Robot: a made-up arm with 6 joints.
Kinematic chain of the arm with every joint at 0, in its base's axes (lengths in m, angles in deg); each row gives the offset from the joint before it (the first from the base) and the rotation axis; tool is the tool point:
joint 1: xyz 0 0 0.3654 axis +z
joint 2: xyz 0 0 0 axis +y
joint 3: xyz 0 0 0.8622 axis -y
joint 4: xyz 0 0 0 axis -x
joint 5: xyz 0.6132 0 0 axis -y
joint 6: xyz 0 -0.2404 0 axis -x
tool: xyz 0 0 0
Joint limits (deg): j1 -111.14..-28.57 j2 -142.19..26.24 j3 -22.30..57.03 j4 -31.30..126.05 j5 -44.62..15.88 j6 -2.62..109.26
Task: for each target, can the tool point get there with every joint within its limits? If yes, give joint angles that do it. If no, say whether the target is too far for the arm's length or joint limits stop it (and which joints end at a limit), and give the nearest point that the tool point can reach.
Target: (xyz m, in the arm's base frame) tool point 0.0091 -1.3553 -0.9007
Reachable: no: too far | nearest point 0.0049 -0.7234 0.5965 | short by 1.625 m
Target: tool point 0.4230 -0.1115 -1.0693
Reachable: no: joint limits stop it (at a limit: joint 1, joint 2, joint 3) | nearest point 0.4742 0.9283 -0.7207 | short by 1.098 m
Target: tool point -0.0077 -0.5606 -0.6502
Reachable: no: joint limits stop it (at a limit: joint 2, joint 3, joint 4) | nearest point -0.0099 -0.7233 0.5965 | short by 1.257 m
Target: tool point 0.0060 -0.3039 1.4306
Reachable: yes | joints -57.74 -21.92 -13.94 49.18 2.01 19.16
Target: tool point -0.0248 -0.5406 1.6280
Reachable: yes | joints -67.17 1.36 36.25 14.66 -2.11 9.87
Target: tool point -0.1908 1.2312 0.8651
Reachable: yes | joints -83.50 -92.23 12.51 77.94 -4.71 57.96
